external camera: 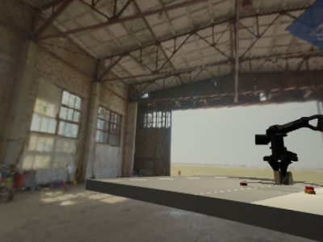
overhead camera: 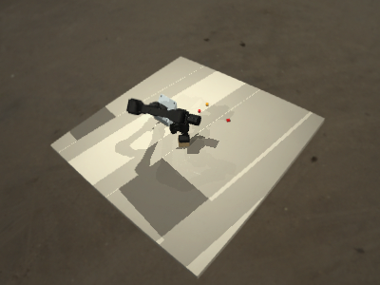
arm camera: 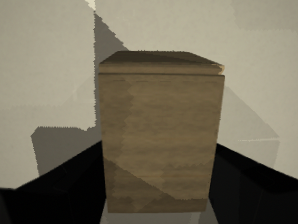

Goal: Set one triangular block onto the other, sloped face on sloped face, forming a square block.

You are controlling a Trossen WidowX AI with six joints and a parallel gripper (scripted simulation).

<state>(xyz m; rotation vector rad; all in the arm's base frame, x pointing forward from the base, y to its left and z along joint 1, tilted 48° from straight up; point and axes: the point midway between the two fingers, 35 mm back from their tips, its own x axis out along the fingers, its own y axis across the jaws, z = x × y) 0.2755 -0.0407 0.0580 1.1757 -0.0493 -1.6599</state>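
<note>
Now: the triangular block 10 mm above my gripper tip. The rest, counted from my gripper tip: red cube: 70 mm ahead, 320 mm to the left, 30 mm below; small yellow piece: 150 mm behind, 360 mm to the left, 30 mm below.
</note>
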